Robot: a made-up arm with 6 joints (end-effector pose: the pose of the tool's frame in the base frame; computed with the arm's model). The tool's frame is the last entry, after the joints.
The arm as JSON. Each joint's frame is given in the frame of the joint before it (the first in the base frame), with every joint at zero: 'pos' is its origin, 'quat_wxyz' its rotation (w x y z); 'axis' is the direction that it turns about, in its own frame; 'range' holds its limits. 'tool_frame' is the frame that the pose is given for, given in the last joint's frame.
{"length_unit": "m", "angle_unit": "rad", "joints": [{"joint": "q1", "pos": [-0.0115, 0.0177, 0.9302], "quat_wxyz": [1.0, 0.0, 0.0, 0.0], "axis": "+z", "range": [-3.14, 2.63]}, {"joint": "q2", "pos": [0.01, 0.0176, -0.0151], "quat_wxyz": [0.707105, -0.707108, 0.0, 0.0], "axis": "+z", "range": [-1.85, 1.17]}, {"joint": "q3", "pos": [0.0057, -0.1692, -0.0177], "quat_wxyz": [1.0, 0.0, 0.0, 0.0], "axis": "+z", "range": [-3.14, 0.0]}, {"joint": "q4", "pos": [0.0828, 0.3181, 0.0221], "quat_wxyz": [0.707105, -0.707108, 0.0, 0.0], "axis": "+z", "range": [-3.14, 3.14]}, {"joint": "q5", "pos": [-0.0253, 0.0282, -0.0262], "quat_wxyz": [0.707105, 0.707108, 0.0, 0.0], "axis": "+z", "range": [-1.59, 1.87]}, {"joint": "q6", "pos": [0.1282, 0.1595, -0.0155], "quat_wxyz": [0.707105, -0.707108, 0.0, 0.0], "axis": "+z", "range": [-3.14, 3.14]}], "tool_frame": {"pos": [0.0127, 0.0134, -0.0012], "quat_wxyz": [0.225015, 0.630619, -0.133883, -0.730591]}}
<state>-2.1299 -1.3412 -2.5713 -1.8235 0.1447 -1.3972</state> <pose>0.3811 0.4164 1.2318 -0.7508 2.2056 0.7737</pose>
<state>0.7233 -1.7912 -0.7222 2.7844 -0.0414 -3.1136</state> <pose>0.0680 0.1095 1.2330 -0.1038 2.0867 0.4981</pose>
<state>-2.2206 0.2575 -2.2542 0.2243 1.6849 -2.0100</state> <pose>-0.2687 -0.3872 1.1401 -0.9228 -1.5958 0.5133</pose>
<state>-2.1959 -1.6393 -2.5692 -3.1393 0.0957 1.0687</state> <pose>0.3861 0.4260 1.1307 0.6707 -2.1668 -1.5935</pose>
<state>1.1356 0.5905 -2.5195 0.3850 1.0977 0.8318</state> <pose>0.2241 0.5367 1.1813 0.3664 -1.7967 -0.3111</pose>
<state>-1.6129 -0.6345 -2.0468 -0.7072 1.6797 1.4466</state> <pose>-0.1651 -0.0888 1.3921 2.1207 -0.2089 1.0425</pose>
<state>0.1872 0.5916 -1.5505 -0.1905 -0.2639 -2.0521</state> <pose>0.5510 0.1485 1.0058 -0.4288 1.3735 -2.1658</pose>
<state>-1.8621 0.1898 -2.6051 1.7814 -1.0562 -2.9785</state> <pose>-0.2049 -0.1441 1.2928 -2.6899 0.4359 0.7824</pose>
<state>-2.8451 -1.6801 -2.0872 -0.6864 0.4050 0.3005</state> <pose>0.5316 0.1844 1.2125 1.3160 -0.6046 -1.9847</pose>
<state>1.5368 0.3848 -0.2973 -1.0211 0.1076 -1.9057</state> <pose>-0.0924 0.2132 0.5941 -1.8227 -0.8071 -1.0596</pose>
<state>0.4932 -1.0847 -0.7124 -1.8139 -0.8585 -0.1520</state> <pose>-0.0065 0.2674 1.1523 -0.6632 1.0714 -1.0668</pose>
